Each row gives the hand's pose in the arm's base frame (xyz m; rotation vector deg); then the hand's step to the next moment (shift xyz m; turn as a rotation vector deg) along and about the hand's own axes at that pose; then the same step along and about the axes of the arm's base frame.
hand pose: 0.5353 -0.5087 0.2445 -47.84 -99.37 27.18
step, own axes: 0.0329 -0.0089 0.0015 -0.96 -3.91 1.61
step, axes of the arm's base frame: -0.0090 0.0184 0.0273 -2.53 -3.18 1.51
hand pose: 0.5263 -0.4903 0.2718 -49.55 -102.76 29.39
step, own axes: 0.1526 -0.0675 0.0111 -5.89 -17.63 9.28
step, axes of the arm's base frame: -0.0633 0.0725 0.1367 -12.96 -15.42 5.06
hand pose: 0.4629 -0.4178 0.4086 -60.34 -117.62 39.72
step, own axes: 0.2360 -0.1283 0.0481 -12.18 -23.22 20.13
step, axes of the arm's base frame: -0.1934 0.1252 0.1463 -21.50 -25.11 0.38
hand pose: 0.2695 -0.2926 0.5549 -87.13 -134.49 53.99
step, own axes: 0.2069 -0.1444 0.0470 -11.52 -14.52 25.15
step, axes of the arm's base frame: -0.2253 0.1222 0.0138 -17.65 -24.21 -8.87
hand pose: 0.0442 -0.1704 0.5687 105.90 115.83 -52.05
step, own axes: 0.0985 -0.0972 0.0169 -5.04 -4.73 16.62
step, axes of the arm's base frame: -0.1131 0.0692 -0.0432 -7.39 -13.94 -8.66
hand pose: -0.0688 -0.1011 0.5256 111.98 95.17 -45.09
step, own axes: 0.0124 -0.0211 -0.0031 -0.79 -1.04 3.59
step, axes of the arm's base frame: -0.0190 0.0146 -0.0057 -1.58 -2.79 -2.07
